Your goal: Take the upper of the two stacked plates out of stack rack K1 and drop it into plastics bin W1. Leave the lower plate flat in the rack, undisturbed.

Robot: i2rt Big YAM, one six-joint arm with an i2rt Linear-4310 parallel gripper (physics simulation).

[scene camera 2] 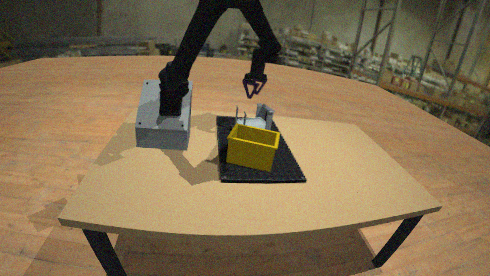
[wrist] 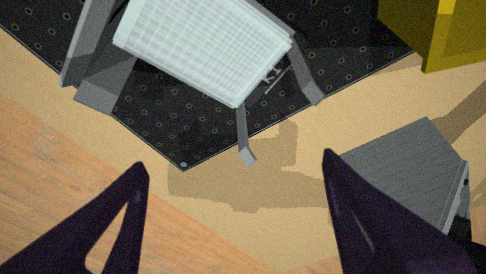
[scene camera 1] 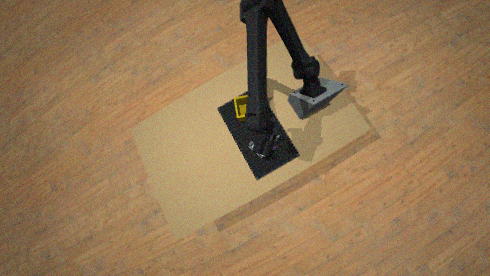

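Pixels of known places: gripper, fingertip midpoint: (scene camera 2: 252,96) (wrist: 232,162); arm's base, origin of the base link: (scene camera 2: 171,101) (scene camera 1: 312,91).
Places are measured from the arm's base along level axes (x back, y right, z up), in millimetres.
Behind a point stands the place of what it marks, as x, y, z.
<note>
The pale, ribbed stacked plates (scene camera 2: 252,121) @[-357, -92, -109] (wrist: 200,47) @[-357, -90, -107] lie flat in the grey stack rack K1 (scene camera 2: 265,116) @[-418, -108, -86] (wrist: 306,77) @[-310, -27, -58], near the top of the wrist view; their upper part is cut off there. The two plates are hard to tell apart. The rack has a tall slotted side and thin bent posts. The yellow bin W1 (scene camera 1: 242,109) @[-354, 174, -153] (scene camera 2: 251,152) @[-295, 196, -97] (wrist: 455,45) @[-258, 80, -71] stands beside the rack. My gripper (scene camera 2: 254,87) @[-337, -75, 16] (wrist: 232,162) @[-337, -75, 16] is open and empty, above and apart from the rack. In scene camera 1 the arm hides most of the rack and plates.
A black perforated board (scene camera 1: 257,170) @[-473, -201, -158] (scene camera 2: 290,162) @[-466, 163, -158] (wrist: 180,135) @[-264, -209, -158] carries rack and bin on the wooden table (scene camera 1: 175,150) @[-877, 183, -171] (scene camera 2: 350,175) @[-724, 247, -171]. The grey arm base block (scene camera 1: 302,107) @[-77, -36, -44] (scene camera 2: 162,138) @[26, 75, -124] (wrist: 400,165) @[-75, 13, -112] stands beside the board. Thin rack posts stick up towards my fingers.
</note>
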